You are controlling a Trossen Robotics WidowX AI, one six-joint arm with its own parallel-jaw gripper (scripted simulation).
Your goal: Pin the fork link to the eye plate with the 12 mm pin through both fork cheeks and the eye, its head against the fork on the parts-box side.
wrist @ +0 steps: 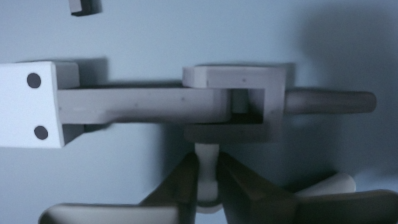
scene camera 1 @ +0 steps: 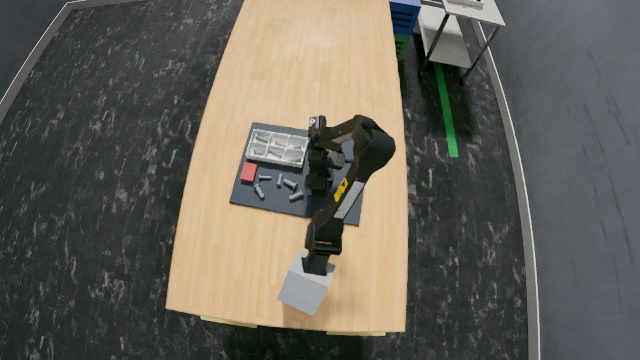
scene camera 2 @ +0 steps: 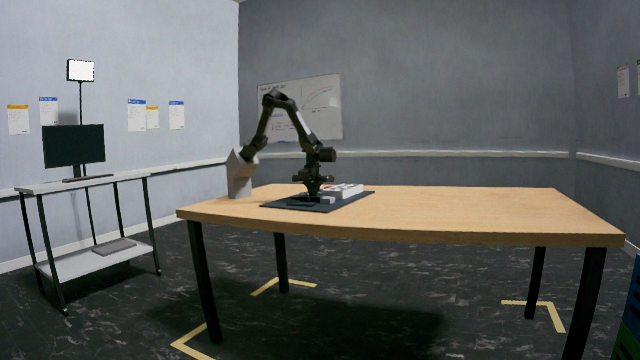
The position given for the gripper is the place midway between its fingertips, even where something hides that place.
In view: the gripper point(scene camera 1: 319, 172), a parts box point(scene camera 1: 257, 145) and a dark mat point(scene camera 2: 280, 203).
The gripper also shows in the wrist view point(wrist: 206, 159). The dark mat also shows in the wrist view point(wrist: 320, 52). The wrist view misses the parts box: it is out of frame.
